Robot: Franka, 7 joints.
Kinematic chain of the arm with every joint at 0, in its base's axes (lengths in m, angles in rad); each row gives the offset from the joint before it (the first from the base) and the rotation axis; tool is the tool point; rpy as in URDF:
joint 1: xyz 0 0 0.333 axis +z
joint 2: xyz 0 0 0 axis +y
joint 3: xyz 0 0 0.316 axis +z
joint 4: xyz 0.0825 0 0 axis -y
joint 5: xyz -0.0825 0 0.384 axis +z
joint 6: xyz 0 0 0 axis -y
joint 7: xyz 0.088 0 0 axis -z
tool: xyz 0 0 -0.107 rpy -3.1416 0 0
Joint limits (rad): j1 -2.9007..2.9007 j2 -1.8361..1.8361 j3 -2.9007..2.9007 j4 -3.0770..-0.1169 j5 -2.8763..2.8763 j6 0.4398..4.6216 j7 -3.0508..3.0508
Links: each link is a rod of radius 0.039 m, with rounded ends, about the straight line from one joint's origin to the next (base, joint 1, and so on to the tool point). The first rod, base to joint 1, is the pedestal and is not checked.
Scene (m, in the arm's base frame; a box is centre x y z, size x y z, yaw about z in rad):
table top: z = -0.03
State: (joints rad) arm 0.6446 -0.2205 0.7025 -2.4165 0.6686 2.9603 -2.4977
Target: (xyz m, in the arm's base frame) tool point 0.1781 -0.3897 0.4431
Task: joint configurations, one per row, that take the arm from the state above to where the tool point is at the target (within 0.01 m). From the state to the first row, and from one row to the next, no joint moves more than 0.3 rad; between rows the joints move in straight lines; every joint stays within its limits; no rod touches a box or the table.
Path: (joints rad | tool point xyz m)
1: 0.3550 -0.2737 0.4173 -2.4775 0.7227 3.0271 -2.4977 | 0.3745 0.3066 0.4694
2: 0.0655 -0.3269 0.1321 -2.5384 0.7768 3.0939 -2.4977 | 0.4601 0.0359 0.4774
3: -0.2241 -0.3801 -0.1531 -2.5994 0.8309 3.1608 -2.4977 | 0.3808 -0.2258 0.4699
4: -0.5137 -0.4333 -0.4383 -2.6603 0.8850 3.2276 -2.4977 | 0.1781 -0.3897 0.4431

